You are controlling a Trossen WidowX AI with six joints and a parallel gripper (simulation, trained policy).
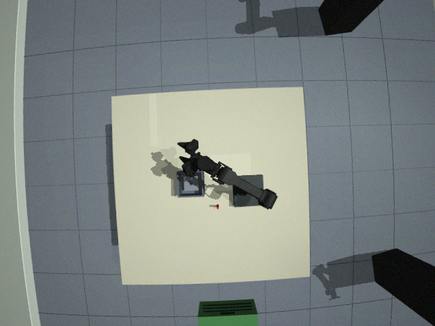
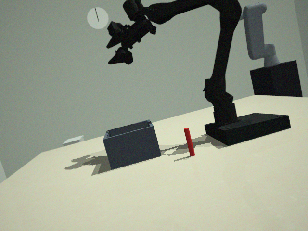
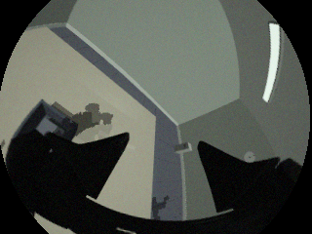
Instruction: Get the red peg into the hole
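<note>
My gripper tip is now 37 cm to the right of the red peg, 33 cm above it and 11 cm past it. From my gripper tip the other things lie so: box (35 cm below, 19 cm to the left, 2 cm ahead); then plate (33 cm below, 19 cm to the left, 2 cm ahead).
</note>
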